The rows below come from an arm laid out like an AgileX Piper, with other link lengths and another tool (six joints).
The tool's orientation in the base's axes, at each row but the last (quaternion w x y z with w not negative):
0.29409, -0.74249, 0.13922, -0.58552
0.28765, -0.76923, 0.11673, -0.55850
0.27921, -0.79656, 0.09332, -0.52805
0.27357, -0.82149, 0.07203, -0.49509
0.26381, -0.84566, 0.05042, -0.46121
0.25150, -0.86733, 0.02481, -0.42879
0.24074, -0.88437, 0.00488, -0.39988
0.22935, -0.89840, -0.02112, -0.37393
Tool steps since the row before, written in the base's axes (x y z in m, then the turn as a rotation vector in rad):
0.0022, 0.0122, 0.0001, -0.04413, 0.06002, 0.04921
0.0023, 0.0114, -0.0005, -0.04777, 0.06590, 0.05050
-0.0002, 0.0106, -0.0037, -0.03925, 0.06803, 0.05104
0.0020, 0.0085, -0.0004, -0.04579, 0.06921, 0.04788
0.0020, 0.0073, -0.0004, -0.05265, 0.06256, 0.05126
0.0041, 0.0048, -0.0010, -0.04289, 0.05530, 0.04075
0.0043, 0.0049, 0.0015, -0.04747, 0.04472, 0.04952
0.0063, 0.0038, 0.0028, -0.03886, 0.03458, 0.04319
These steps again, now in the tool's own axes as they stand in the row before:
-0.0060, -0.0094, 0.0054, -0.00648, -0.08290, -0.03251
-0.0053, -0.0086, 0.0058, -0.00968, -0.08890, -0.03432
-0.0077, -0.0068, 0.0046, -0.00657, -0.08971, -0.02613
-0.0026, -0.0066, 0.0051, -0.01275, -0.09005, -0.03012
-0.0016, -0.0057, 0.0047, -0.01192, -0.08711, -0.03978
0.0006, -0.0030, 0.0056, -0.01157, -0.07429, -0.03010
0.0030, -0.0042, 0.0043, -0.00637, -0.06954, -0.04276
0.0059, -0.0032, 0.0041, -0.00314, -0.05617, -0.03750

